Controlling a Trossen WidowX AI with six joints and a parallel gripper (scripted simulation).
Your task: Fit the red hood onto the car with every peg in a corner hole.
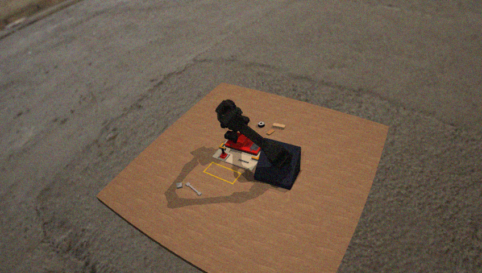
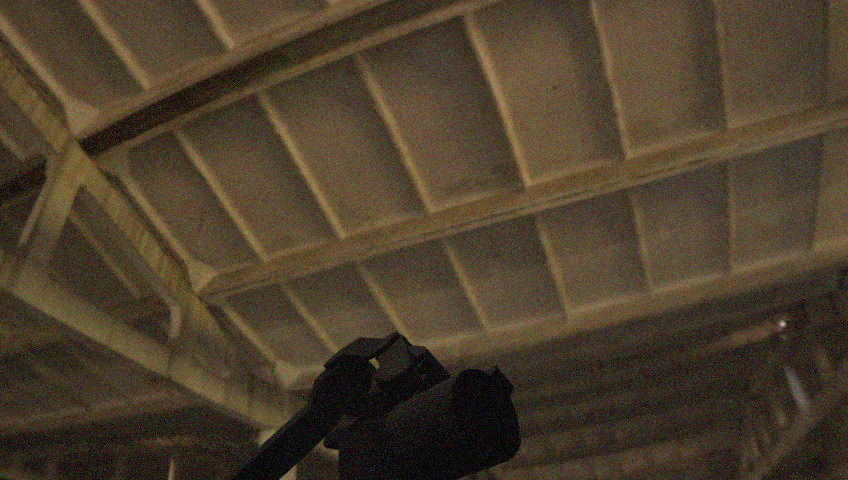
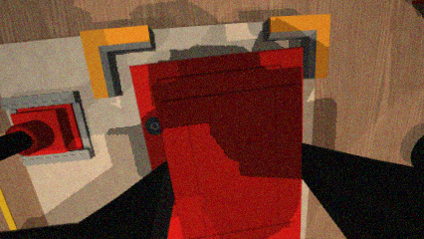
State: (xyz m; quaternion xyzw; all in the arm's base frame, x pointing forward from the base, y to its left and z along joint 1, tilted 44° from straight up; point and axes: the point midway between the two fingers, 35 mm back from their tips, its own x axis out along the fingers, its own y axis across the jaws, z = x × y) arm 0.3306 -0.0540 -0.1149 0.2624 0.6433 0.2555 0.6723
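The red hood is 10 mm above my gripper tip. The rest, counted from my gripper tip: jig plate (30 mm to the left, 30 mm below, 30 mm behind).
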